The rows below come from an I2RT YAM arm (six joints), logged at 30 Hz.
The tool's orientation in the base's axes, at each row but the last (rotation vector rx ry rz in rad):
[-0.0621, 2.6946, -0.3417]
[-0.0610, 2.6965, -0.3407]
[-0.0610, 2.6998, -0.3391]
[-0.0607, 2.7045, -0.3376]
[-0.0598, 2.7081, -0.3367]
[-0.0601, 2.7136, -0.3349]
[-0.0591, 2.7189, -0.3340]
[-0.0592, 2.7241, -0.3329]
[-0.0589, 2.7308, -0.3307]
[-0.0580, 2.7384, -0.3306]
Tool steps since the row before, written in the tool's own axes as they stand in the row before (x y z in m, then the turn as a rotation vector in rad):
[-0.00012, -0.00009, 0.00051, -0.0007, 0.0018, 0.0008]
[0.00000, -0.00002, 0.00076, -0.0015, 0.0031, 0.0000]
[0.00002, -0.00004, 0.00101, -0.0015, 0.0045, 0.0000]
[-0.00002, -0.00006, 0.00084, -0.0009, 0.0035, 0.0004]
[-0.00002, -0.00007, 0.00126, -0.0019, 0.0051, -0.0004]
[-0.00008, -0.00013, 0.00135, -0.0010, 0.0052, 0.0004]
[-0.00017, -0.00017, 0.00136, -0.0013, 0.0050, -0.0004]
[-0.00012, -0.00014, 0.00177, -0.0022, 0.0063, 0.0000]
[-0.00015, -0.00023, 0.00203, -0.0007, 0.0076, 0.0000]
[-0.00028, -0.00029, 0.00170, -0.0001, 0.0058, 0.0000]
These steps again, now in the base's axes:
[0.00032, -0.00019, -0.00038, 0.0010, 0.0016, -0.0009]
[0.00031, -0.00019, -0.00067, 0.0014, 0.0031, -0.0002]
[0.00040, -0.00027, -0.00089, 0.0014, 0.0045, -0.0005]
[0.00036, -0.00025, -0.00072, 0.0010, 0.0034, -0.0009]
[0.00052, -0.00035, -0.00109, 0.0016, 0.0052, -0.0001]
[0.00061, -0.00042, -0.00114, 0.0011, 0.0050, -0.0012]
[0.00069, -0.00045, -0.00111, 0.0011, 0.0051, -0.0003]
[0.00080, -0.00052, -0.00150, 0.0021, 0.0063, -0.0007]
[0.00091, -0.00066, -0.00171, 0.0007, 0.0074, -0.0015]
[0.00090, -0.00063, -0.00136, 0.0001, 0.0056, -0.0013]

